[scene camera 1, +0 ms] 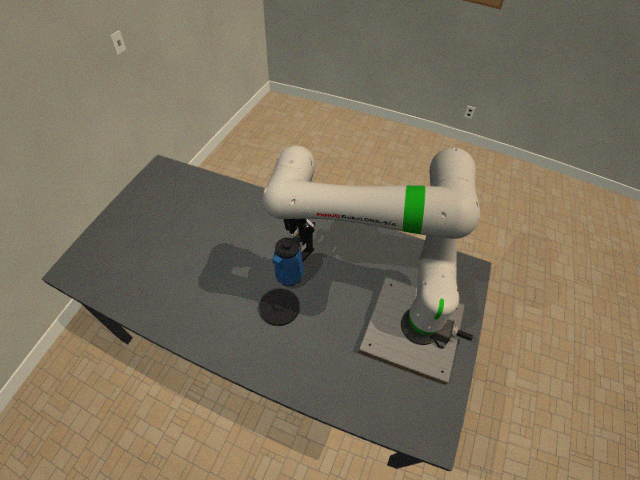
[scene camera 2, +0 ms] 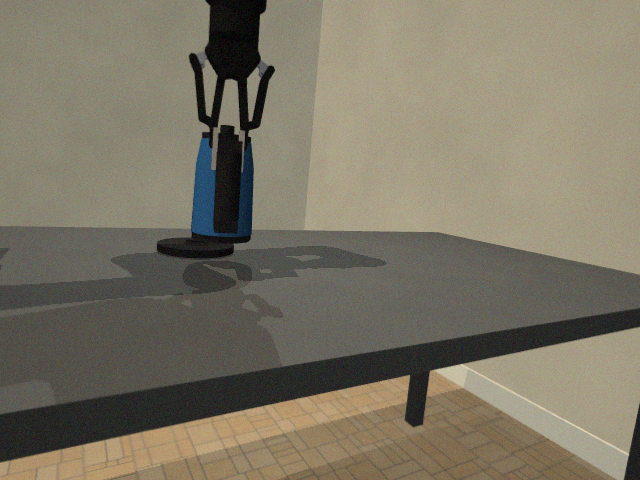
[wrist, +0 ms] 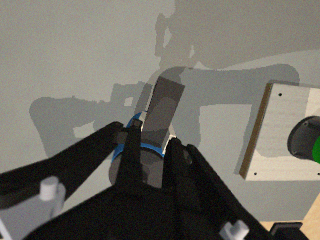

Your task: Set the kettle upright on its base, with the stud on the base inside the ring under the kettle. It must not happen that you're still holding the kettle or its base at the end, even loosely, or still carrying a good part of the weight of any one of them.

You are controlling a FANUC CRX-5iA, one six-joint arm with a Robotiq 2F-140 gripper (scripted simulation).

Labels:
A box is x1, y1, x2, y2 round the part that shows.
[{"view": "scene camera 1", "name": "blue kettle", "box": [273, 225, 314, 285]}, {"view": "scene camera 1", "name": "round black base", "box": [259, 288, 298, 325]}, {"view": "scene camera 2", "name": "my gripper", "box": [189, 0, 274, 171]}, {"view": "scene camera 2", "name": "blue kettle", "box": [191, 125, 253, 243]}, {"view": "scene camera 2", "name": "round black base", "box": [157, 237, 233, 257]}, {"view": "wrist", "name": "my gripper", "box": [0, 111, 276, 239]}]

